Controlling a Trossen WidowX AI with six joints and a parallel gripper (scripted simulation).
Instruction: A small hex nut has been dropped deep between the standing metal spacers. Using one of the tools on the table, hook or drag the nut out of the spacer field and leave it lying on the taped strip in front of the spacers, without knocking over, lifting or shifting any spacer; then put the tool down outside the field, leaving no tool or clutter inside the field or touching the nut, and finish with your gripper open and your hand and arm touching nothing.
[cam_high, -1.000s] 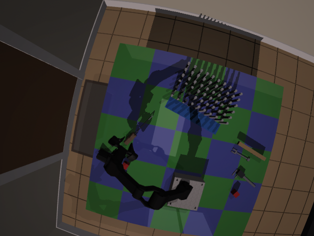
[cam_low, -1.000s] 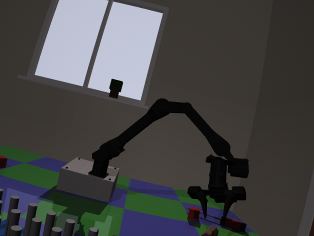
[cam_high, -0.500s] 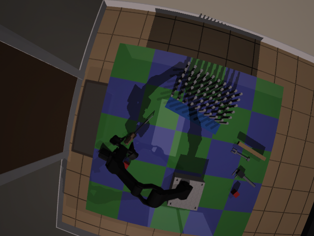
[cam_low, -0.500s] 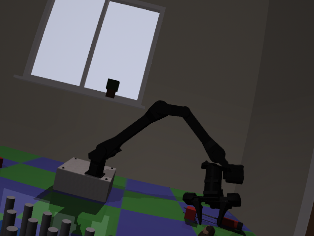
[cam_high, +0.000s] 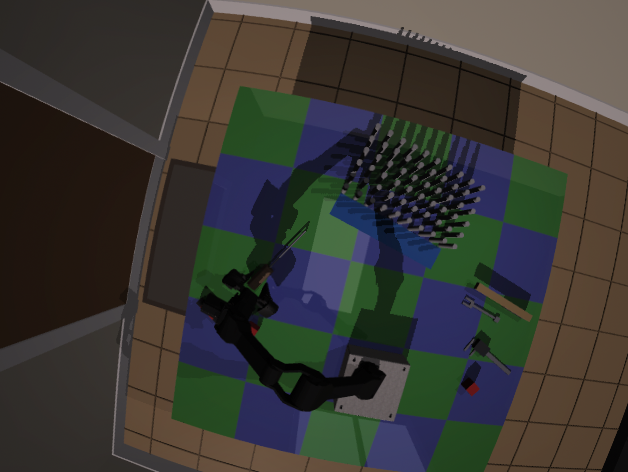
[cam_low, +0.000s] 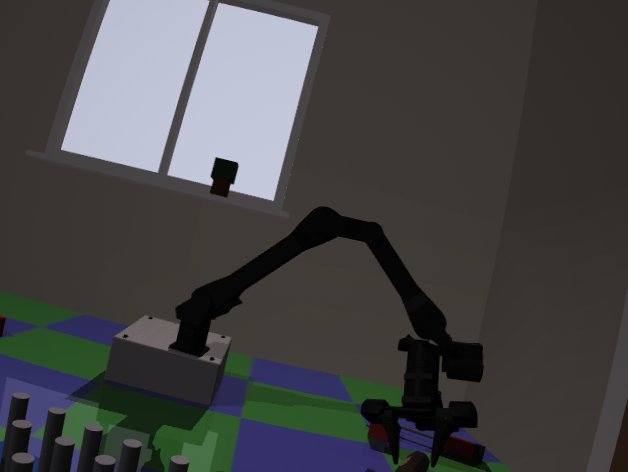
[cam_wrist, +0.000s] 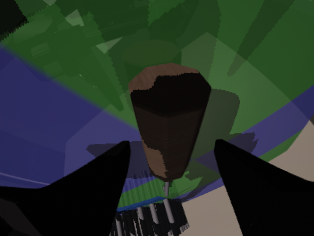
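My gripper tip is now 290 mm short of the blue taped strip, 340 mm to the left of it and 30 mm above it.
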